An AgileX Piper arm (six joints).
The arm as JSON. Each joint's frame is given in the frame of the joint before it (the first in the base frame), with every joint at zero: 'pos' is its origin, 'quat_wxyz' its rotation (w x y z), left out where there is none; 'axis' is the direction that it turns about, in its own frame. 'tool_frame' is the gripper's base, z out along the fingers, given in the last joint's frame.
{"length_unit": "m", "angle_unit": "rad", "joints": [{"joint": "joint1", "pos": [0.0, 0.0, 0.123], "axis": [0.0, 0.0, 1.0]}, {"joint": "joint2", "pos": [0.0, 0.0, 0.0], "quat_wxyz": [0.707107, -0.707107, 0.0, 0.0], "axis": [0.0, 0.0, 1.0]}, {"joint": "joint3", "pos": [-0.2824, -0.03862, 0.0], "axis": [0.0, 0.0, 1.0]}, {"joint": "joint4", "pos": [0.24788, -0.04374, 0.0], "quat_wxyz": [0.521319, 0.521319, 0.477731, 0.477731], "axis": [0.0, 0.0, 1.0]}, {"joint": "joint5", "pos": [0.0, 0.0, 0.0], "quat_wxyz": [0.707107, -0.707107, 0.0, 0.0], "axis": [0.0, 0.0, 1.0]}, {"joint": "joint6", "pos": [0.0, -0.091, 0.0], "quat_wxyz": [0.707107, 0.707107, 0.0, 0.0], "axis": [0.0, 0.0, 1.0]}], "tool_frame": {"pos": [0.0, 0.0, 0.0]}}
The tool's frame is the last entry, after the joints.
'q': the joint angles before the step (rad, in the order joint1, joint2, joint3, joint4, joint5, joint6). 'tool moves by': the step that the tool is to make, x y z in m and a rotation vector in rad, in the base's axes. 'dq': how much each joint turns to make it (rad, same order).
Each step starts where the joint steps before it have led.
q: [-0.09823 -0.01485 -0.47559 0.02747 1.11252 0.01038]
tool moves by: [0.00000 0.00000 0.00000 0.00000 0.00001 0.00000]
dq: [0.00000 0.00000 0.00000 0.00000 0.00001 0.00000]
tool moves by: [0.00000 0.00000 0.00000 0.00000 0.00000 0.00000]
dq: [0.00000 0.00000 0.00000 0.00000 0.00000 0.00000]
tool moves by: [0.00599 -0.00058 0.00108 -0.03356 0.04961 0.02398]
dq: [-0.00005 0.04683 -0.00467 0.00006 0.00504 -0.04510]
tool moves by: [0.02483 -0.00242 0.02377 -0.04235 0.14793 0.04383]
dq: [-0.00004 0.21783 -0.09848 0.00002 0.02555 -0.07100]
